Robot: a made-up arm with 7 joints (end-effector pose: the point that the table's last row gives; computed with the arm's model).
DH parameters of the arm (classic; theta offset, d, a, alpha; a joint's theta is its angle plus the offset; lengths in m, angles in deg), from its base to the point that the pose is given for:
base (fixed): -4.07 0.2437 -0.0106 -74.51
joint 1: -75.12 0.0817 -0.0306 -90
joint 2: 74 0.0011 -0.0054 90
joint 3: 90 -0.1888 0.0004 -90
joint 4: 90 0.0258 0.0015 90
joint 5: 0 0.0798 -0.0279 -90
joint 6: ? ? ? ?
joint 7: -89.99 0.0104 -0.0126 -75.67
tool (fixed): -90 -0.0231 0 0
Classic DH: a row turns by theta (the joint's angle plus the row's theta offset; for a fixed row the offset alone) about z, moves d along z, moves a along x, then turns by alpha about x.
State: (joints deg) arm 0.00 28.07 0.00 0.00 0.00 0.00 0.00
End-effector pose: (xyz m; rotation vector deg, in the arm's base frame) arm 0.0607 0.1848 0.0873 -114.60 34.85 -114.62
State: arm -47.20 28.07 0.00 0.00 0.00 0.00 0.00
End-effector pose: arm 0.1873 0.1471 0.1905 -58.49 33.52 -154.26
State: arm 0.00 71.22 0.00 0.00 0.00 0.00 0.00
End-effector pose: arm 0.0856 0.2454 0.1849 -87.55 76.28 -87.57
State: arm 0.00 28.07 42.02 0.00 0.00 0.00 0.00
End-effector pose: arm 0.0286 0.2431 0.1276 -83.34 2.49 -101.05
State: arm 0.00 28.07 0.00 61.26 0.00 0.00 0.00
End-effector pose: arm 0.0098 0.2362 0.0008 -149.49 18.54 -38.31
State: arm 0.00 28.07 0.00 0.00 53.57 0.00 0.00
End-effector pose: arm 0.0541 0.1718 0.0614 -80.04 84.12 -80.07
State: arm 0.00 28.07 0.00 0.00 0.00 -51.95 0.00
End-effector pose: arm 0.0515 0.1758 0.1070 -56.21 42.96 -163.04
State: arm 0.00 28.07 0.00 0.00 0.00 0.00 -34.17
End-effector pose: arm 0.0725 0.1939 0.0894 117.75 -57.50 100.96
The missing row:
joint 6: -90 -0.0179 0.0488 90
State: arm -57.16 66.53 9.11 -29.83 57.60 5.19 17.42
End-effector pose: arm 0.1398 0.1813 0.2779 36.31 34.84 -76.98
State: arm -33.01 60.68 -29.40 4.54 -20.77 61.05 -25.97
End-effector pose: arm 0.1613 0.2285 0.1604 -157.99 55.43 -43.63
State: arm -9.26 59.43 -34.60 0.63 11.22 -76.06 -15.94
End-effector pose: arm 0.0660 0.1833 0.1348 18.06 -93.48 100.03
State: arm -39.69 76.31 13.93 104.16 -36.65 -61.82 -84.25
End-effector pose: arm 0.0745 0.3955 0.2646 -104.87 56.52 -111.39
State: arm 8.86 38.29 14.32 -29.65 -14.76 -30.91 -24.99
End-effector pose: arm 0.0190 0.1991 0.1830 53.43 -69.31 150.24
